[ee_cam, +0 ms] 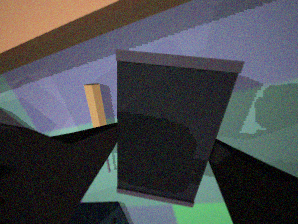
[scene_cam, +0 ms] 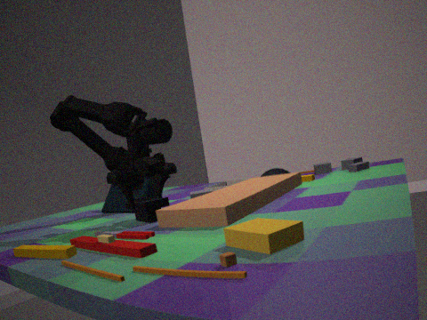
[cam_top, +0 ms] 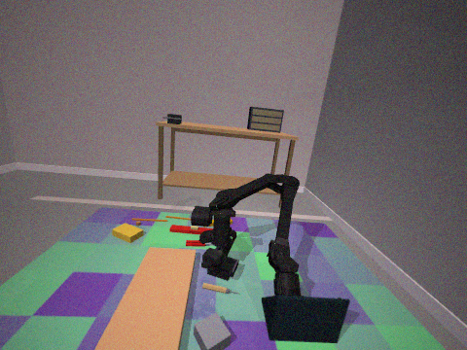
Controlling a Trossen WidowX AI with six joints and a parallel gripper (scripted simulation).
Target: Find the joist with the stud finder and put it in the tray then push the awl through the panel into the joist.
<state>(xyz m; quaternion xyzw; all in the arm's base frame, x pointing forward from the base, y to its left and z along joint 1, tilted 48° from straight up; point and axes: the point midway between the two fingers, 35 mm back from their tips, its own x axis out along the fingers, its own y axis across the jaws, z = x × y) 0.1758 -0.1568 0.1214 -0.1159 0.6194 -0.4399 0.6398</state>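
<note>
Now: the awl 1 cm behind my gripper tip, 8 cm to the left of it and 3 cm below it. From my gripper tip the other things lie so: stud finder (1 cm behind, 1 cm to the left, 3 cm below); yellow block (40 cm ahead, 24 cm to the right, 2 cm below).
</note>
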